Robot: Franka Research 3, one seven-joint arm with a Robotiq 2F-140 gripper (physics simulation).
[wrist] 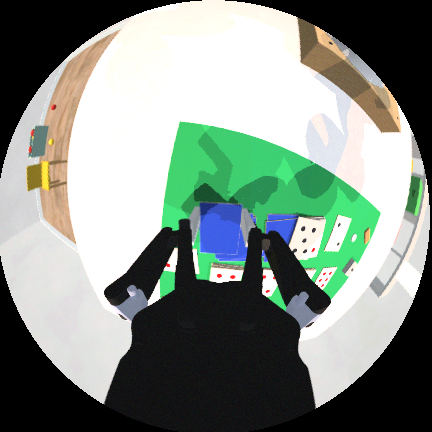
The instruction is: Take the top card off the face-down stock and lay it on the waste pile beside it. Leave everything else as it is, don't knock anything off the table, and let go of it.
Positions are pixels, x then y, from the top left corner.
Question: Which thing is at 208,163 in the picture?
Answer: A green mat.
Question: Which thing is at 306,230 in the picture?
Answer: A black-dotted card.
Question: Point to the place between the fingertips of my gripper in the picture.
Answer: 220,215
